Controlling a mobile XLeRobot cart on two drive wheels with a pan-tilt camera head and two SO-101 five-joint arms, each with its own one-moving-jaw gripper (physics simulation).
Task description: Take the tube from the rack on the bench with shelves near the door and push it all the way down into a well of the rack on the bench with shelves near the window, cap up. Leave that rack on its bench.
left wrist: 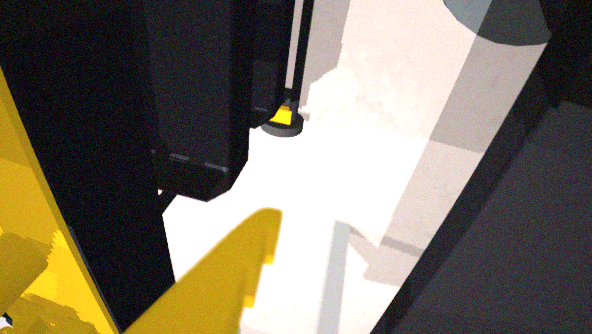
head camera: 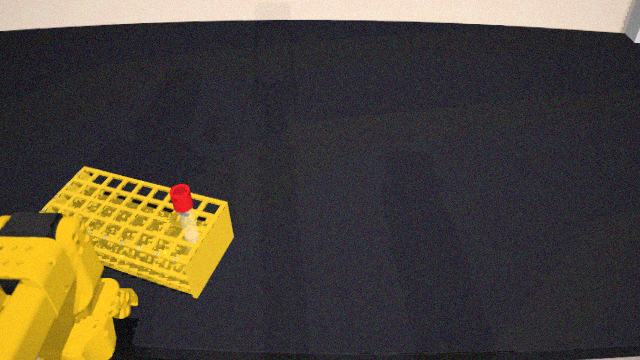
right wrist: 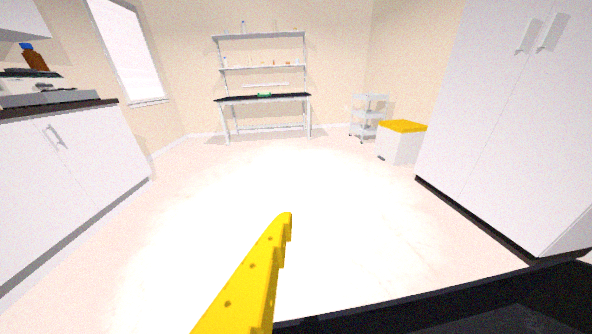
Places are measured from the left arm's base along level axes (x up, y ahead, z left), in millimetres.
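Pixels of known places: left hand, its tool point: (left wrist: 279, 230); right hand, its tool point: (right wrist: 291, 222).
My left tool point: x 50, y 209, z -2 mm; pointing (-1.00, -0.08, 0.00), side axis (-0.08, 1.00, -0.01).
Note:
For each thing: its middle in the pictures, then the offset to it from my left tool point. "*": a spot on its surface instead. Level surfaces: height alone.
- clear tube with a red cap, middle of its body: (head camera: 190, 231) dx +1, dy +171, dz -34 mm
- yellow rack, a spot on its surface: (head camera: 216, 252) * dx -46, dy +183, dz -51 mm
- dark bench top, height of its surface: dx -63 mm
- far shelved bench, height of its surface: dx -63 mm
A clear tube with a red cap (head camera: 181, 198) stands cap up in the yellow rack (head camera: 216, 252), toward the rack's right end. The rack rests on a dark bench top (head camera: 400, 200). My left arm (head camera: 45, 285) is at the lower left of the head view, partly over the rack's left end. My left gripper is open and empty; one notched jaw (left wrist: 250, 265) shows in the left wrist view. My right gripper is open; one notched jaw (right wrist: 255, 270) shows in the right wrist view, over the floor. A small green rack (right wrist: 264, 95) is on the far shelved bench (right wrist: 235, 98), near the window (right wrist: 129, 55).
In the right wrist view, white cabinets (right wrist: 85, 170) are at the left and a tall white cabinet (right wrist: 480, 120) at the right. A cart (right wrist: 370, 114) and a yellow-lidded bin (right wrist: 395, 145) stand at the back right. A dark edge crosses the left wrist view's right side.

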